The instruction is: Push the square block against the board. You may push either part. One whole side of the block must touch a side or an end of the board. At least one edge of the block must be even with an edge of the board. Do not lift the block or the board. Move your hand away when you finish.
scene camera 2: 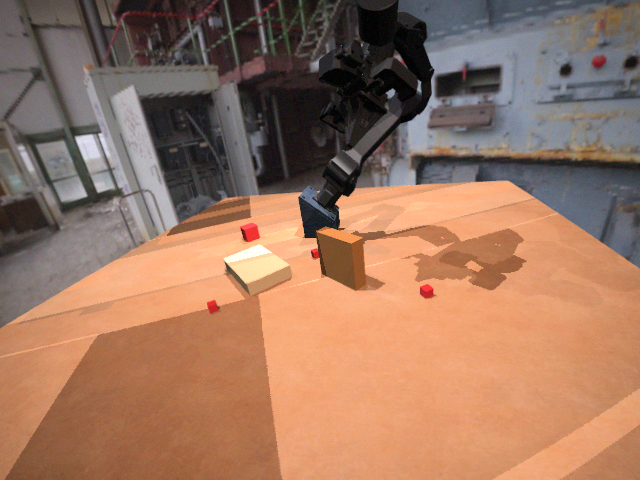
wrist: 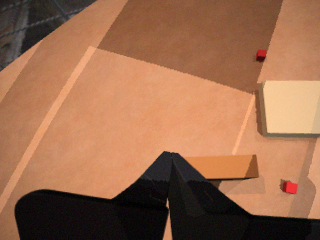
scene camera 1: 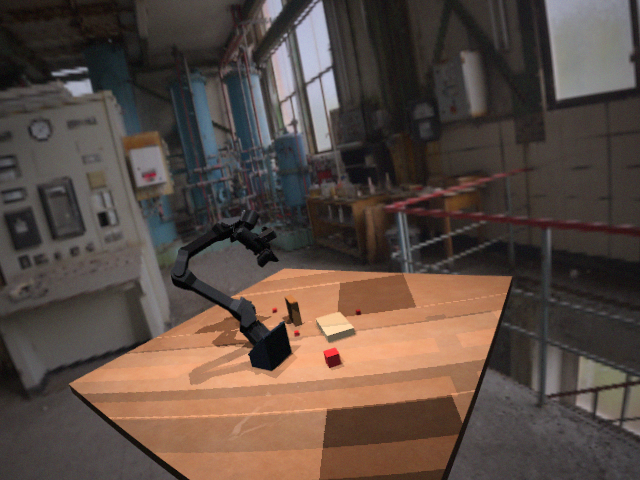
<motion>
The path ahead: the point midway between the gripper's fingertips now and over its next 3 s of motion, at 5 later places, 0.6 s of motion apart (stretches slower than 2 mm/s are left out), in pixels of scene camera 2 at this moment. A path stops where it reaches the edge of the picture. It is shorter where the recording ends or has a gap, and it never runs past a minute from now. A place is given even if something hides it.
My gripper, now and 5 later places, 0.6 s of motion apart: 349, 146; 349, 202; 353, 232; 350, 237; 344, 241; 337, 244
</motion>
